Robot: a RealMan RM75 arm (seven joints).
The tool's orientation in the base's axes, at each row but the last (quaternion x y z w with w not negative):
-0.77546 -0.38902 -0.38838 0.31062
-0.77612 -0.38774 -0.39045 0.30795
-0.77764 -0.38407 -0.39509 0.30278
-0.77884 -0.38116 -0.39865 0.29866
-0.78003 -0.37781 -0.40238 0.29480
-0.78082 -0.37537 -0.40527 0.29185
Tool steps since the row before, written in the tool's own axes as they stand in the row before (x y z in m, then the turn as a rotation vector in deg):
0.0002 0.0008 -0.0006 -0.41 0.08 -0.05
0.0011 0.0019 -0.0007 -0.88 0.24 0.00
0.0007 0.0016 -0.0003 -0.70 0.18 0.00
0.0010 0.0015 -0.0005 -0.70 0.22 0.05
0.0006 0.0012 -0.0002 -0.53 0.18 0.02
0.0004 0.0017 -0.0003 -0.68 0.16 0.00
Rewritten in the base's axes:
0.0005 -0.0008 0.0003 -0.11 -0.23 -0.34
0.0018 -0.0011 0.0010 -0.14 -0.44 -0.79
0.0015 -0.0008 0.0005 -0.12 -0.34 -0.62
0.0014 -0.0008 0.0009 -0.07 -0.33 -0.65
0.0011 -0.0006 0.0004 -0.05 -0.27 -0.49
0.0014 -0.0010 0.0002 -0.13 -0.33 -0.60

